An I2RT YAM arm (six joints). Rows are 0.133 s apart.
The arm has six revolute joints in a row. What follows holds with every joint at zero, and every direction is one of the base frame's. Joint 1 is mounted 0.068 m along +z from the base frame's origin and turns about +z. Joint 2 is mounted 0.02 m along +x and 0.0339 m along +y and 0.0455 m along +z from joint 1 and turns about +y. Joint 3 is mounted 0.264 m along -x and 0.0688 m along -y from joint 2 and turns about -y. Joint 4 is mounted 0.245 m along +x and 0.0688 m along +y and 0.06 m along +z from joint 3 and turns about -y. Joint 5 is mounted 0.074 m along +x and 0.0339 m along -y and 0.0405 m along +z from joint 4 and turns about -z. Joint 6 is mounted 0.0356 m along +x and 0.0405 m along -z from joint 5 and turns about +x. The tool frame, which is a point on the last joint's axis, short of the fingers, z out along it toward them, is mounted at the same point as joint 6; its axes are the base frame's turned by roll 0, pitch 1.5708 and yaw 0 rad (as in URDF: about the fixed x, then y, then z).
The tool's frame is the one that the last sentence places.
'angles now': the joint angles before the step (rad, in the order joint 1, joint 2, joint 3, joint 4, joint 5, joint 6). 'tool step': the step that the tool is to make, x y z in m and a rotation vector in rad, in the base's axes. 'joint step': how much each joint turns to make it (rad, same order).
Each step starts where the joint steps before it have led.
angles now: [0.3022, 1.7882, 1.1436, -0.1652, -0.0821, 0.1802]
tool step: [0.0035, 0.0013, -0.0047, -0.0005, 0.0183, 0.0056]
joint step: [-0.0002, 0.0234, 0.0148, -0.0091, -0.0076, -0.0008]
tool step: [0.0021, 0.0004, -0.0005, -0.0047, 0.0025, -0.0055]
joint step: [0.0000, 0.0088, 0.0103, -0.0052, 0.0065, 0.0015]
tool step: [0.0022, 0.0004, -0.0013, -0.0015, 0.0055, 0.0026]
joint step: [-0.0009, 0.0108, 0.0102, -0.0053, -0.0025, -0.0025]
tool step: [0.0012, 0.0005, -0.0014, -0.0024, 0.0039, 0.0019]
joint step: [0.0003, 0.0075, 0.0051, -0.0022, -0.0002, -0.0020]
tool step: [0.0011, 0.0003, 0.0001, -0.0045, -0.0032, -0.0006]
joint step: [0.0003, 0.0035, 0.0046, 0.0004, 0.0045, -0.0028]
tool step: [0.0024, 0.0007, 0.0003, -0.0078, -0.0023, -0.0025]
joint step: [0.0006, 0.0083, 0.0124, -0.0044, 0.0081, -0.0031]
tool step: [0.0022, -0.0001, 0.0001, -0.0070, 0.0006, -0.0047]
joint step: [-0.0012, 0.0075, 0.0113, -0.0065, 0.0072, -0.0018]
